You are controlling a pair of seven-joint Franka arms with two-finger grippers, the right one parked.
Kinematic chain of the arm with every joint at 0, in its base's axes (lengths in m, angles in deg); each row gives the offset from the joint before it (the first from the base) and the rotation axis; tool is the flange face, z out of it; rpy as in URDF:
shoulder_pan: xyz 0 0 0.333 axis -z
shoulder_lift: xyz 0 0 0 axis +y
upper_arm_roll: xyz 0 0 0.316 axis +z
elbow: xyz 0.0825 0 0 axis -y
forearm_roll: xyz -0.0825 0 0.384 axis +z
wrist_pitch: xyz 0 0 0 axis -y
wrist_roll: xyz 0.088 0 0 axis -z
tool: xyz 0 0 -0.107 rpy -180 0 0
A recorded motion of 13 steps. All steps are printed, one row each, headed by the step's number.
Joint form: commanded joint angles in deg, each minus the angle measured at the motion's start. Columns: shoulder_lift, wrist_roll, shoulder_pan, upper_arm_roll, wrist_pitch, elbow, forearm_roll.
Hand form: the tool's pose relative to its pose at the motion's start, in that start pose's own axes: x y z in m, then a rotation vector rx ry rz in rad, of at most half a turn. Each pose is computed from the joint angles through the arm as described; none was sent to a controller.
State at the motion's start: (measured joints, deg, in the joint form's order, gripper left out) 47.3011 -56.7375 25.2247 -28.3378 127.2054 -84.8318 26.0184
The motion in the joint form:
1: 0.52 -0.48 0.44 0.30 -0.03 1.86 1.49
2: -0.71 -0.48 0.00 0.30 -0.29 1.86 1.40
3: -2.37 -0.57 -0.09 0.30 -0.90 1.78 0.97
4: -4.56 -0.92 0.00 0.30 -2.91 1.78 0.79
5: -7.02 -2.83 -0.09 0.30 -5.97 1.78 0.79
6: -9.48 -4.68 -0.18 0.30 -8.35 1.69 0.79
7: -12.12 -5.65 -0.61 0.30 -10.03 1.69 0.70
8: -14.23 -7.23 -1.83 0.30 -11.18 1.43 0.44
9: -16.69 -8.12 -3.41 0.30 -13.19 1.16 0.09
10: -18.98 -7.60 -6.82 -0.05 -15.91 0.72 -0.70
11: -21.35 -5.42 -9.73 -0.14 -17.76 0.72 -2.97
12: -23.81 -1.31 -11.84 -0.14 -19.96 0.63 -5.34
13: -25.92 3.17 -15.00 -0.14 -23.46 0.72 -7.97
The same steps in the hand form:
1: 0.0081 0.0032 -0.0061 -0.0011 0.0331 0.0000
2: 0.0137 -0.0003 -0.0201 -0.0054 0.0498 -0.0086
3: 0.0158 -0.0009 -0.0381 -0.0094 0.0650 -0.0158
4: 0.0157 -0.0019 -0.0607 0.0043 0.0792 -0.0233
5: 0.0157 -0.0066 -0.0849 0.0319 0.0906 -0.0610
6: 0.0149 -0.0107 -0.1093 0.0500 0.1079 -0.0977
7: 0.0169 -0.0171 -0.1376 0.0554 0.1342 -0.1264
8: 0.0236 -0.0307 -0.1583 0.0585 0.1518 -0.1788
9: 0.0309 -0.0493 -0.1813 0.0726 0.1654 -0.2278
10: 0.0461 -0.0843 -0.2004 0.0985 0.1585 -0.2824
11: 0.0576 -0.1141 -0.2241 0.0944 0.1455 -0.3128
12: 0.0611 -0.1369 -0.2469 0.0941 0.1266 -0.2958
13: 0.0677 -0.1714 -0.2650 0.1054 0.0842 -0.2919

